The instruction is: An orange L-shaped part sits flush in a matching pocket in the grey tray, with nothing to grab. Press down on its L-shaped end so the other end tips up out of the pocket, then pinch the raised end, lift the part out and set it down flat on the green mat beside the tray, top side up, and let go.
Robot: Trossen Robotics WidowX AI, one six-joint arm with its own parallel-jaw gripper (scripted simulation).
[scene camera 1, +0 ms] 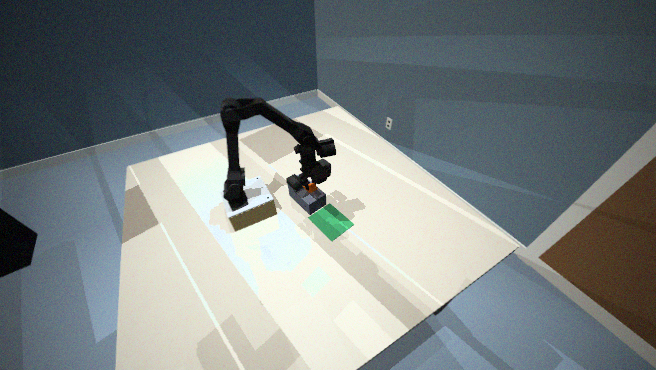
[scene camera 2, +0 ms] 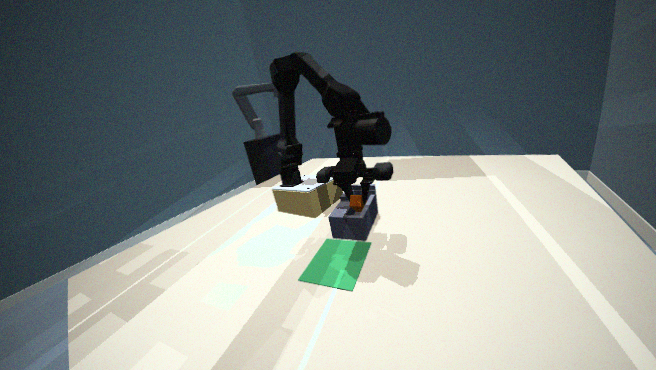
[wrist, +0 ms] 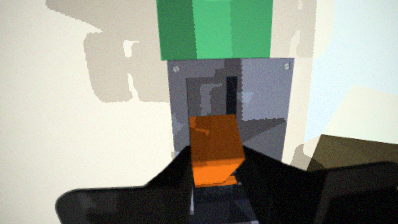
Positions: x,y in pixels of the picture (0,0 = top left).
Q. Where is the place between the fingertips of my gripper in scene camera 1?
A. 310,188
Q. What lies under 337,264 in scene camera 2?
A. A green mat.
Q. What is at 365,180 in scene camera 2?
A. My gripper.
